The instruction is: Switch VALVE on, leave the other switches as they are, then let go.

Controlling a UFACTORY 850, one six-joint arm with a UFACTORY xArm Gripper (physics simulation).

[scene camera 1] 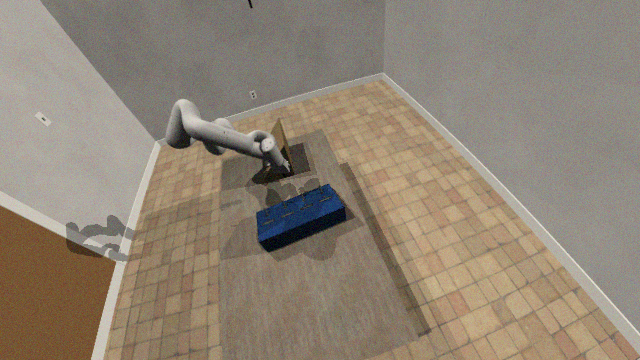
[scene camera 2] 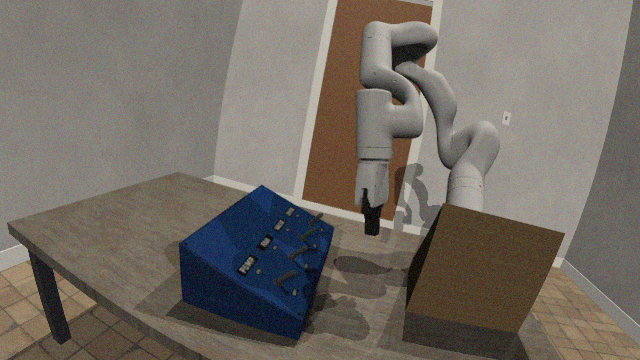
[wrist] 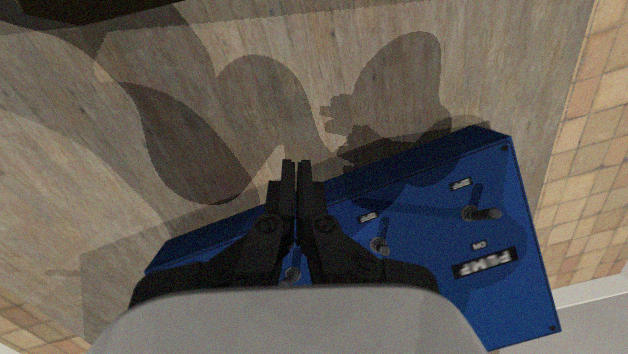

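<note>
A blue switch panel (scene camera 1: 300, 220) (scene camera 2: 225, 240) (wrist: 515, 305) stands on the table. The VALVE lever (scene camera 2: 308, 235) is third from the near end. In the wrist view, part of the VALVE lever (wrist: 292, 275) shows between the finger linkages; its labels are hidden. The PUMP lever (scene camera 2: 286, 277) (wrist: 482, 214) and FAN lever (scene camera 2: 298, 252) (wrist: 381, 246) show too. The DRIVE lever (scene camera 2: 316, 218) is hidden in the wrist view. All levers lean alike, away from the name plates, towards the OFF side. My gripper (scene camera 2: 371, 233) (wrist: 295, 178) is shut and empty, pointing down, above and apart from the panel on its lever side.
A brown box (scene camera 1: 281, 137) (scene camera 2: 485, 270) stands on the table (scene camera 1: 300, 305) (scene camera 2: 125, 215), on the arm's side of the panel. In scene camera 1, the gripper is close to this box in the picture. Arm shadows fall across the table and panel.
</note>
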